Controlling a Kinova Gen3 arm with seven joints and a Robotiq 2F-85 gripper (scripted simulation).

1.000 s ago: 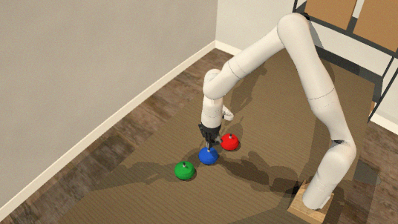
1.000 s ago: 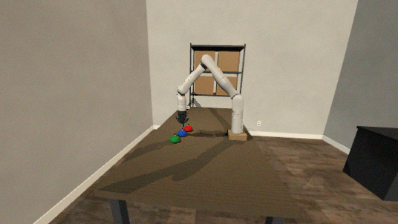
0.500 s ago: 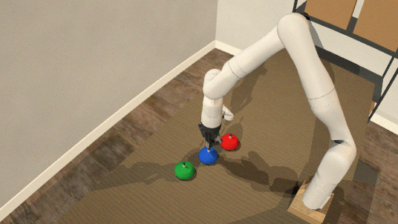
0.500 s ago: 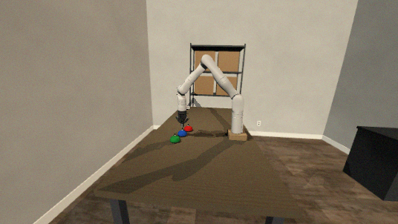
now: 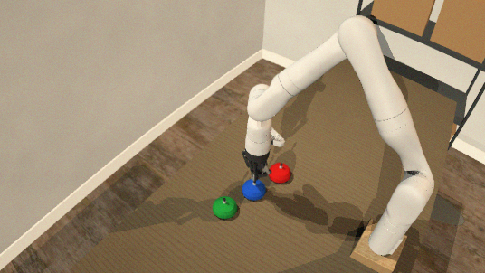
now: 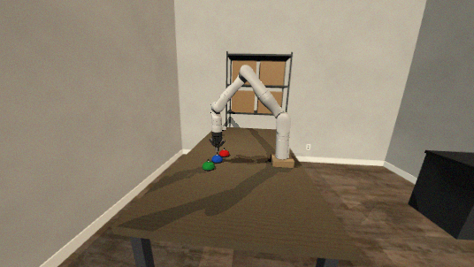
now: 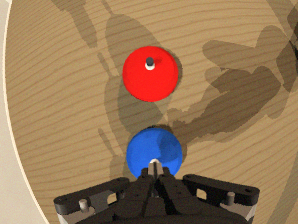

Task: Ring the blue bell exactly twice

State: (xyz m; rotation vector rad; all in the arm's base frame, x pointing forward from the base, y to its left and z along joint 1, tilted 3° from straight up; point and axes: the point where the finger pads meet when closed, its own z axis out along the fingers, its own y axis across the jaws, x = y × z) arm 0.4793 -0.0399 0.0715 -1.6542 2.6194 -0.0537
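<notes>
My gripper is now 50 mm above the blue bell. Also, from my hand: red bell (50 mm behind, 110 mm to the right, 50 mm below); green bell (50 mm ahead, 110 mm to the left, 50 mm below).
</notes>
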